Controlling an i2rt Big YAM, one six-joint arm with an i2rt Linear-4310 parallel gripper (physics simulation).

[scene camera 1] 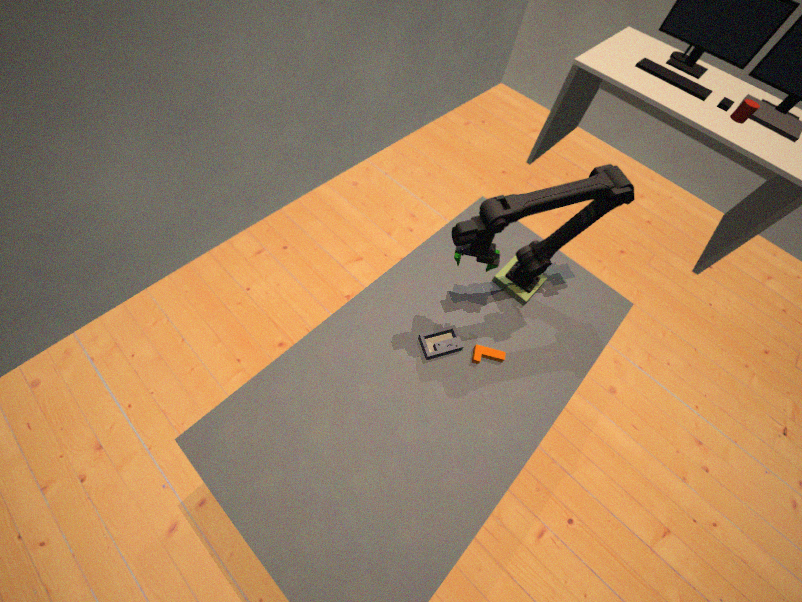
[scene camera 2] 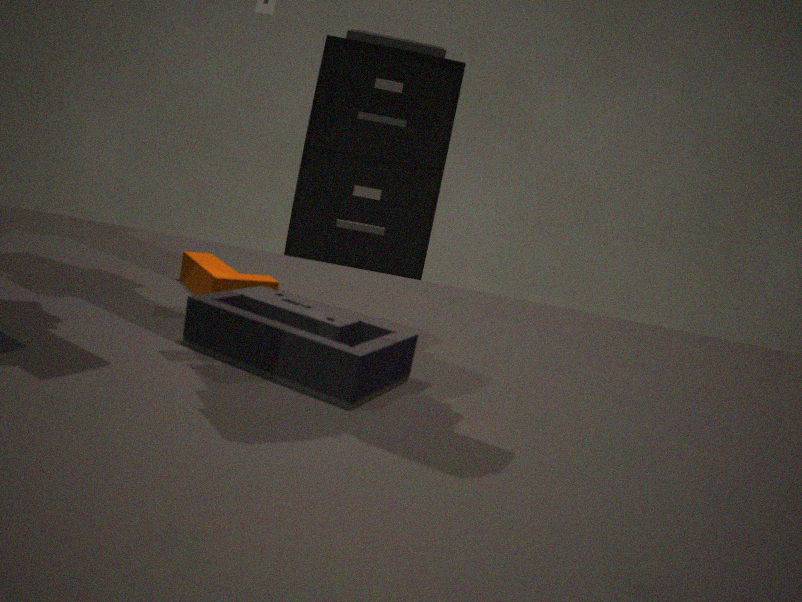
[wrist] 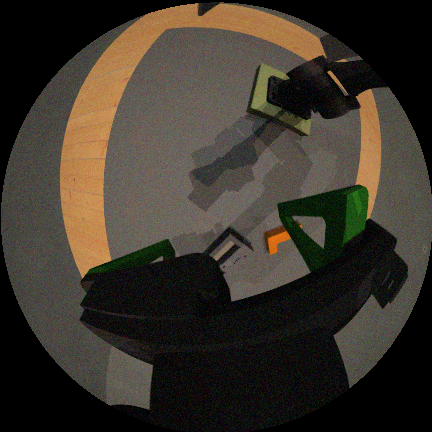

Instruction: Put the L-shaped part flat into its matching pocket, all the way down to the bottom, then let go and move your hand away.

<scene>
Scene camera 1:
my gripper: 472, 267
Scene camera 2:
orange L-shaped part: 202, 273, on the table
dark grey pocket block: 341, 358
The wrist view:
my gripper: 223, 228
</scene>
